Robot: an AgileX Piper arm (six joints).
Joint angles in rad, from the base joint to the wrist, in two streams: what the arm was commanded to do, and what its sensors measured. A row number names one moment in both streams.
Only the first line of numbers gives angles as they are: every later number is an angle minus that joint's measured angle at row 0.
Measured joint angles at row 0:
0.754, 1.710, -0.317, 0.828, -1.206, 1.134
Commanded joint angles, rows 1 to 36:
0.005, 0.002, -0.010, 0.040, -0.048, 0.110
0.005, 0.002, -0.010, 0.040, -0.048, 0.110
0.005, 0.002, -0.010, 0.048, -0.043, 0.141
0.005, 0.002, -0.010, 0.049, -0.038, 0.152
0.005, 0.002, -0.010, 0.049, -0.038, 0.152
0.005, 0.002, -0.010, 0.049, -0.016, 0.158
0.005, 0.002, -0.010, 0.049, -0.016, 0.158
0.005, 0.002, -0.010, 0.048, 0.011, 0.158
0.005, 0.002, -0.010, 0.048, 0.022, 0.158
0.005, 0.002, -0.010, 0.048, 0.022, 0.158
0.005, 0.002, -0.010, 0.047, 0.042, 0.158
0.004, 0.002, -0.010, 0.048, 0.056, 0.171
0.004, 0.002, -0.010, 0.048, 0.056, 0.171
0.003, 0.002, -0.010, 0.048, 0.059, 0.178
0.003, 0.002, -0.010, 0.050, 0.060, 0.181
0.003, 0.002, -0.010, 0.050, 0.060, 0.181
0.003, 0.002, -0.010, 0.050, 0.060, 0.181
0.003, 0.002, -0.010, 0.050, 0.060, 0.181
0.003, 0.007, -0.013, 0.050, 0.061, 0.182
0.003, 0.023, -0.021, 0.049, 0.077, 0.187
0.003, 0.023, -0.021, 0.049, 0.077, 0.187
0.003, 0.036, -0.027, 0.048, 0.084, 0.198
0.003, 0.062, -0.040, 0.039, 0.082, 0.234
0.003, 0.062, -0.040, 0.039, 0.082, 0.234
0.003, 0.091, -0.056, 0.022, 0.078, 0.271
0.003, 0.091, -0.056, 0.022, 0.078, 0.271
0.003, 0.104, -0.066, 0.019, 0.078, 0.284
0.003, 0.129, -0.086, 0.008, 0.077, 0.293
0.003, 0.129, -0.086, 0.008, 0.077, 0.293
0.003, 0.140, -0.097, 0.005, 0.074, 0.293
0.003, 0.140, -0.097, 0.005, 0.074, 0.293
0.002, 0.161, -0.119, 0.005, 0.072, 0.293
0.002, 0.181, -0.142, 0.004, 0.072, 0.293
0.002, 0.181, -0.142, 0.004, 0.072, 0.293
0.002, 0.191, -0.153, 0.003, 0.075, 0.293
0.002, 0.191, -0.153, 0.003, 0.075, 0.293
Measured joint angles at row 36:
0.000, 0.181, -0.134, 0.015, 0.073, 0.286
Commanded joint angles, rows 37 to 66:
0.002, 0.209, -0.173, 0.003, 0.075, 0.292
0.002, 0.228, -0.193, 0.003, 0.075, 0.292
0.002, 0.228, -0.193, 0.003, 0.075, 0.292
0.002, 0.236, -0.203, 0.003, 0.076, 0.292
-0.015, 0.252, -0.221, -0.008, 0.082, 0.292
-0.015, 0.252, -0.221, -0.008, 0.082, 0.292
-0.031, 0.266, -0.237, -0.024, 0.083, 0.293
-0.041, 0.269, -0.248, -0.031, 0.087, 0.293
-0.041, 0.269, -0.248, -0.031, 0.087, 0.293
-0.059, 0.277, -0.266, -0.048, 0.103, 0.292
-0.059, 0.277, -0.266, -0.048, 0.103, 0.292
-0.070, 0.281, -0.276, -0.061, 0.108, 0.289
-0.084, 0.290, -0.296, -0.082, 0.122, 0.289
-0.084, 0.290, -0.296, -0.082, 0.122, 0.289
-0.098, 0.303, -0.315, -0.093, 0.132, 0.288
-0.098, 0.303, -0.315, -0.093, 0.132, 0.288
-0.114, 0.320, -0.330, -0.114, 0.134, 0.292
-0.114, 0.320, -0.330, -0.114, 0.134, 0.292
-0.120, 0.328, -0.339, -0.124, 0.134, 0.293
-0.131, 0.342, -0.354, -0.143, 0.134, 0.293
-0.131, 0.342, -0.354, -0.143, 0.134, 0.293
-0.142, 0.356, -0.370, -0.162, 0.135, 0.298
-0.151, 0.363, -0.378, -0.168, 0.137, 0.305
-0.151, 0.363, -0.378, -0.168, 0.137, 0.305
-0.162, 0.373, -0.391, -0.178, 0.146, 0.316
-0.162, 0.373, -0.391, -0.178, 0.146, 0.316
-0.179, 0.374, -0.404, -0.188, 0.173, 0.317
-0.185, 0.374, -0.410, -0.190, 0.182, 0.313
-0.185, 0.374, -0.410, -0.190, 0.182, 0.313
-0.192, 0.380, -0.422, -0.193, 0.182, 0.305
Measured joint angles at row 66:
-0.178, 0.374, -0.402, -0.174, 0.171, 0.311
